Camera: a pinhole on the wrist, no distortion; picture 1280 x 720 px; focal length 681.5 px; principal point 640.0 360.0 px. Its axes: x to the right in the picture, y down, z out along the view. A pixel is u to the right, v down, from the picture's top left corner.
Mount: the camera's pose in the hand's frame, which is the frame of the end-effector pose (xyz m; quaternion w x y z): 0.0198 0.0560 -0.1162 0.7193 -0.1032 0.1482 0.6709
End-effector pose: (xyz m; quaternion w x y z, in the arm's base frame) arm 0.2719 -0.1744 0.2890 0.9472 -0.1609 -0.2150 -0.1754
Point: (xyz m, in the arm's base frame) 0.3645 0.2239 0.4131
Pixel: 906.2 407.9
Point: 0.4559 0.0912 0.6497
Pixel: 653.8 97.6
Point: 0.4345 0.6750 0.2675
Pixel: outside the picture
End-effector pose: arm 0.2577 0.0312 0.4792 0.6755 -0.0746 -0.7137 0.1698
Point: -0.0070 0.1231 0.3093
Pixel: 595.3 640.7
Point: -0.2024 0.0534 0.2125
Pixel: 506.3 681.4
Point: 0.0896 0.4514 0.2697
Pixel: 1240.5 564.4
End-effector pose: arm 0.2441 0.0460 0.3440 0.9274 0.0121 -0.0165 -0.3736
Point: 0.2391 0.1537 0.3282
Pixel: outside the picture
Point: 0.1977 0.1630 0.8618
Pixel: 389.1 540.3
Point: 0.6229 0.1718 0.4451
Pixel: 1131.0 61.3
